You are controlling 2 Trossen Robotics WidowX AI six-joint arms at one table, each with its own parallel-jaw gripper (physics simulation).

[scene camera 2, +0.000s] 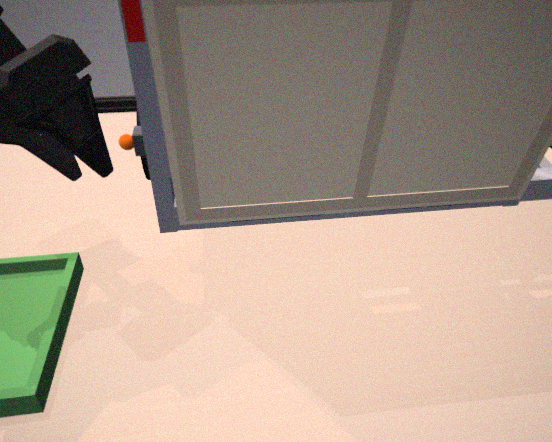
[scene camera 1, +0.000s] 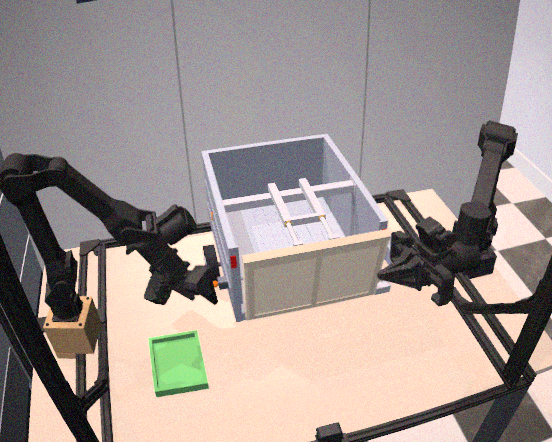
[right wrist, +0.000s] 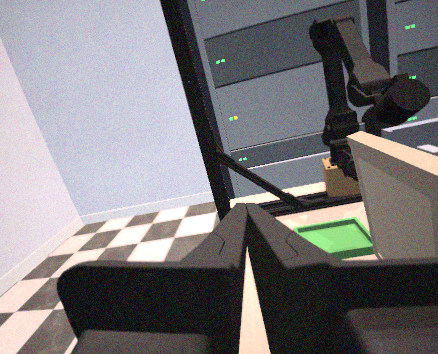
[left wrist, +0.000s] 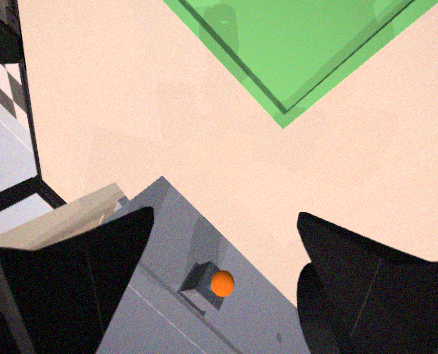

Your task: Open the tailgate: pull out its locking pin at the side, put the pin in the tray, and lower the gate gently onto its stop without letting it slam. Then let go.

Note:
My left gripper (scene camera 2: pixel 92 176) is open, with nothing in its grasp. My right gripper (scene camera 1: pixel 378 276) is shut, with nothing in its grasp. Further things: a beige tailgate (left wrist: pixel 85 213) and a grey truck bed (left wrist: pixel 167 297).
My left gripper also shows in scene camera 1 (scene camera 1: pixel 205 301) and in the left wrist view (left wrist: pixel 226 216). My right gripper is seen too in the right wrist view (right wrist: pixel 244 211).

